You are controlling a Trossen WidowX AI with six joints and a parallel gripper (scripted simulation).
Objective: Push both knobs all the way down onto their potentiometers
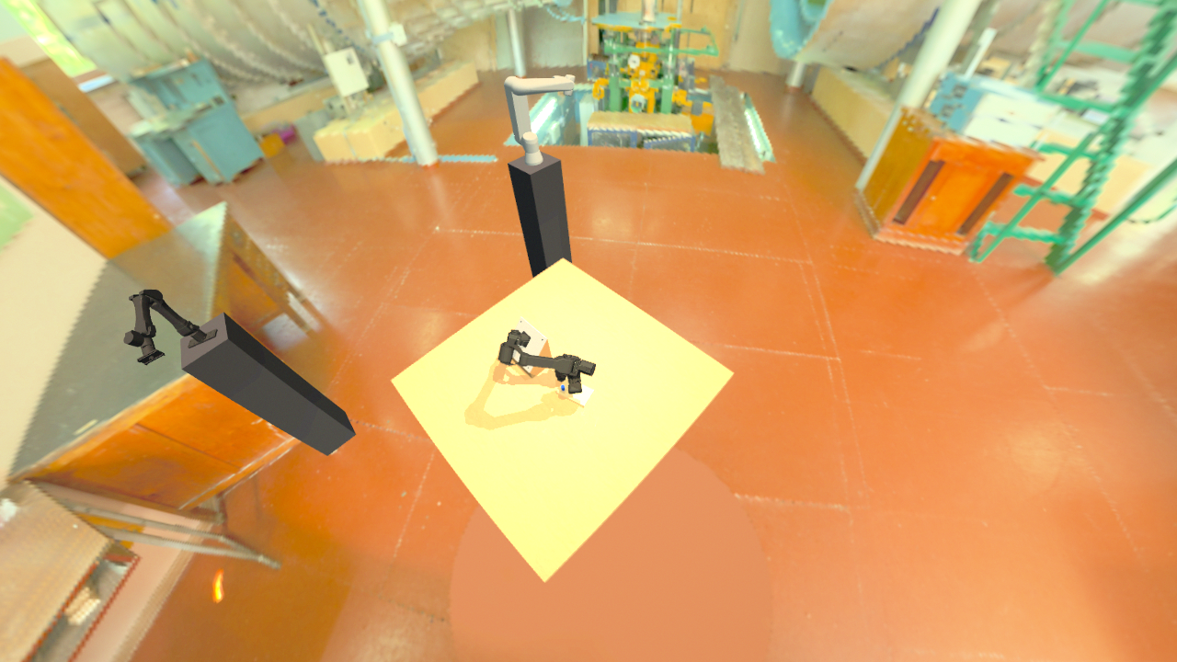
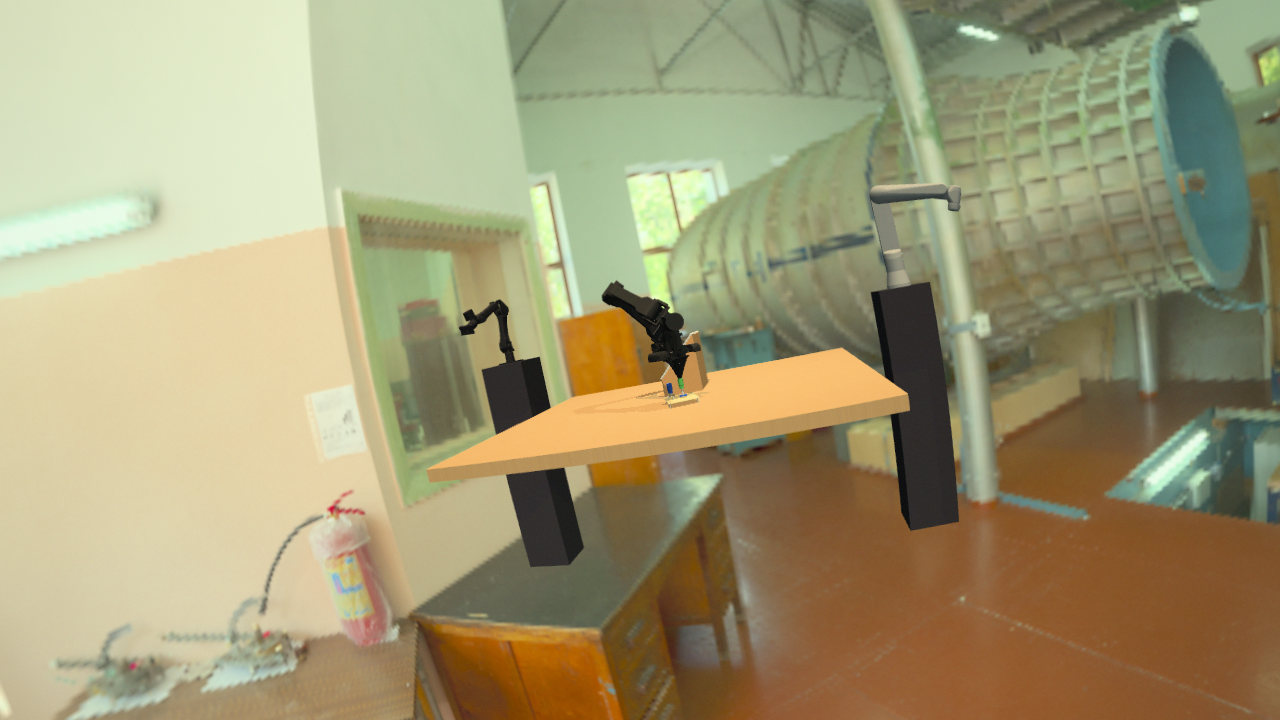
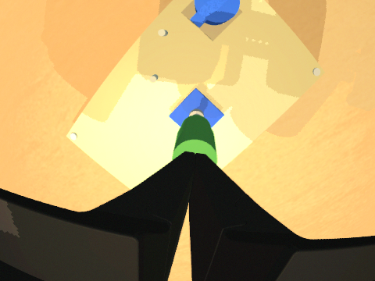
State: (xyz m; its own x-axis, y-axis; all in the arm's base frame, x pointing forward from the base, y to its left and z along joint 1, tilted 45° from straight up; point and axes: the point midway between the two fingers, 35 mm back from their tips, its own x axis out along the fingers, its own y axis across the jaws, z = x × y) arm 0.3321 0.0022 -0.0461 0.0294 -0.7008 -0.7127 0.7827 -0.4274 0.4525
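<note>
Now: the green knob 20 mm below my gripper tip. From my gripper tip the other things lie so: blue knob (50 mm to the right, 40 mm behind, 30 mm below).
</note>
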